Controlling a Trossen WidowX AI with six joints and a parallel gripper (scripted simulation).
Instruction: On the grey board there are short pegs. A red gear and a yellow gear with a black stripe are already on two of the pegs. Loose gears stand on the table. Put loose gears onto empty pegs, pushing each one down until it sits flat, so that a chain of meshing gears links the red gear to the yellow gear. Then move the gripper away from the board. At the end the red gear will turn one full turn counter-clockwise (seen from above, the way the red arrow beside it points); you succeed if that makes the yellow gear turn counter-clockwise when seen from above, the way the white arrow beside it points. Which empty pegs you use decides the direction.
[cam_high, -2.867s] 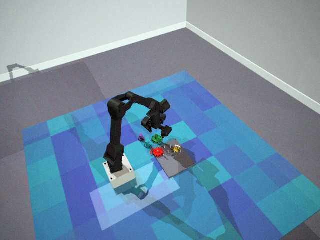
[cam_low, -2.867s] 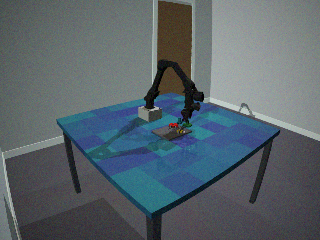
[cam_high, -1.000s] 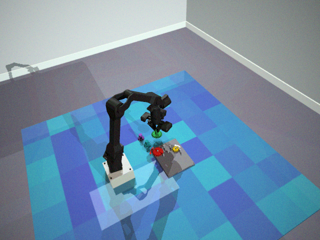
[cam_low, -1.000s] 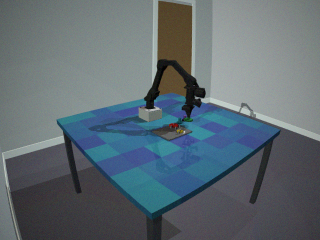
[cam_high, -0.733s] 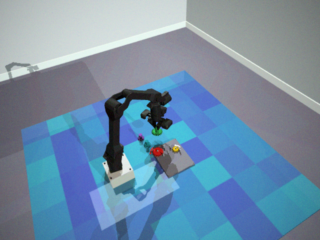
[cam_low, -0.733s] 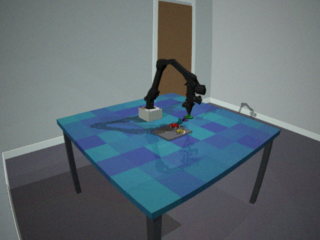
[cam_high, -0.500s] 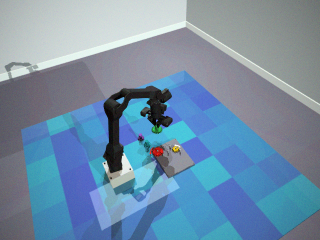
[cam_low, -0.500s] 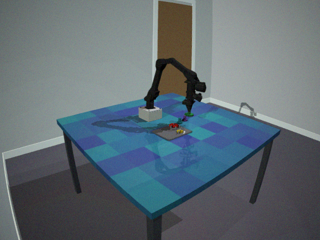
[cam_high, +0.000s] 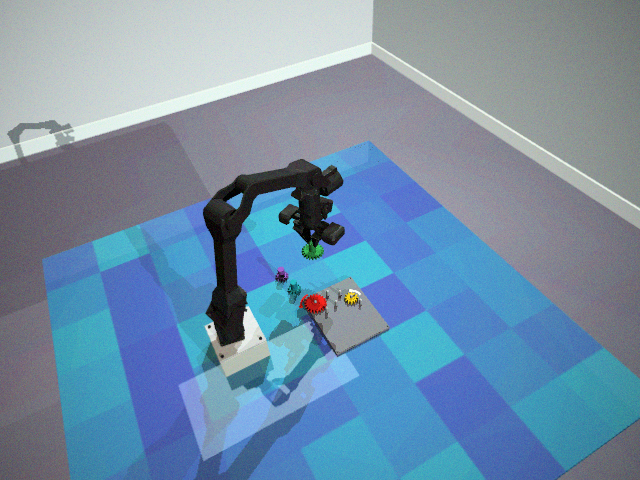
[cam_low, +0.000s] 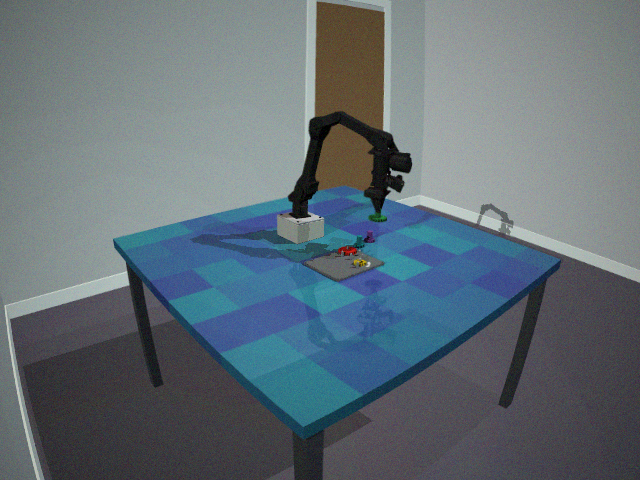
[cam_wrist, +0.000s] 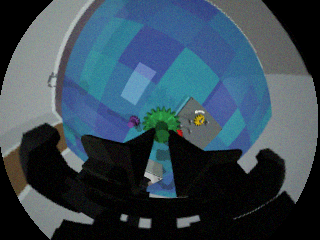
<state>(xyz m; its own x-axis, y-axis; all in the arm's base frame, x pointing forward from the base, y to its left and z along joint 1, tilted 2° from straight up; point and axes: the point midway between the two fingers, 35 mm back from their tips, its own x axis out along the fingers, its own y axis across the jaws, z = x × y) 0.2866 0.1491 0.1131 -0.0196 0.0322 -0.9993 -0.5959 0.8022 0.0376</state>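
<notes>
Right now the yellow gear is 130 mm below my gripper tip, 120 mm to the right of it and 70 mm ahead of it. Round my gripper tip: green gear 10 mm below; then small teal gear 130 mm below, 80 mm behind, 20 mm to the right; then purple gear 130 mm below, 100 mm behind, 40 mm to the left.
</notes>
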